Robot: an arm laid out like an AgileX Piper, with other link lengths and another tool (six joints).
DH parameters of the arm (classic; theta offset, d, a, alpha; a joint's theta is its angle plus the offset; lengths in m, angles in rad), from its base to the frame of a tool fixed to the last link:
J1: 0 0.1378 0 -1.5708
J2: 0.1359 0 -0.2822 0
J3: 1.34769 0 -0.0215 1.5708
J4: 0 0.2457 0 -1.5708
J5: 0 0 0 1.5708
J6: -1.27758 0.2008 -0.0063 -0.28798
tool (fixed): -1.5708 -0.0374 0 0
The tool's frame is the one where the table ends.
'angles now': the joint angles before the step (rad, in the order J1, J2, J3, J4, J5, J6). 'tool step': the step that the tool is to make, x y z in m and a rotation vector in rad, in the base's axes. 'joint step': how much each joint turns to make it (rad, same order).
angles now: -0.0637 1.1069 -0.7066 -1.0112 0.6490 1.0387
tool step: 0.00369 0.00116 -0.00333 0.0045 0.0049 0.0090
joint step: 0.0000 0.0156 0.0001 -0.0038 -0.0140 0.0062
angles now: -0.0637 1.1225 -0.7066 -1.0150 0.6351 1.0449
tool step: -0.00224 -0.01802 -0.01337 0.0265 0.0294 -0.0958
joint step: -0.0583 0.0492 0.0000 -0.0037 0.0137 0.0485
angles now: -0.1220 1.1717 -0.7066 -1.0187 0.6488 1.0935
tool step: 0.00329 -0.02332 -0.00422 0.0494 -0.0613 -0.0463
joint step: -0.1331 0.0337 0.0000 -0.0057 -0.1322 0.0332
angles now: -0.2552 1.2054 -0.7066 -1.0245 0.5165 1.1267
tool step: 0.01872 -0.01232 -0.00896 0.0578 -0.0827 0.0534
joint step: -0.1125 0.0709 0.0000 -0.0528 -0.2256 0.0580
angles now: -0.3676 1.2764 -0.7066 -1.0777 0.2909 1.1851
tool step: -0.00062 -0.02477 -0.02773 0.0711 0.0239 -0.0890
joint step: -0.0829 0.0981 0.0001 -0.0676 -0.0419 0.1232
